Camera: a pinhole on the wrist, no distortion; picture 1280 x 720 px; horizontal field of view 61.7 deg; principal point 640.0 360.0 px. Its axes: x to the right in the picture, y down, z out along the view. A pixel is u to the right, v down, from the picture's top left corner.
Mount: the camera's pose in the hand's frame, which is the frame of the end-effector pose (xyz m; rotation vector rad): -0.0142 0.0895 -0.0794 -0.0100 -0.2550 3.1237
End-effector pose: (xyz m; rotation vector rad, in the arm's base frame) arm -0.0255 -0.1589 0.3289 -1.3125 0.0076 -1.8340
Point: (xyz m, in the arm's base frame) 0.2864 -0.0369 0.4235
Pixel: 672.2 221.4
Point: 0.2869 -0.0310 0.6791
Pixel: 284.3 446.3
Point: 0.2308 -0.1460 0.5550
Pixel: 188.6 292.9
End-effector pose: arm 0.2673 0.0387 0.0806 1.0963 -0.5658 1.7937
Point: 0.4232 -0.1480 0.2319
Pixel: 545.6 552.5
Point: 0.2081 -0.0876 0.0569
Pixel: 1087.5 27.2
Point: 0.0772 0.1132 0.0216
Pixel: behind the camera
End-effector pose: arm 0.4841 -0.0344 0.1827 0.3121 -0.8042 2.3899
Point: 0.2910 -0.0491 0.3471
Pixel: outside the picture
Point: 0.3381 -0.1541 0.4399
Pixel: 99.2 322.7
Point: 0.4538 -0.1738 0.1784
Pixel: 824.9 43.4
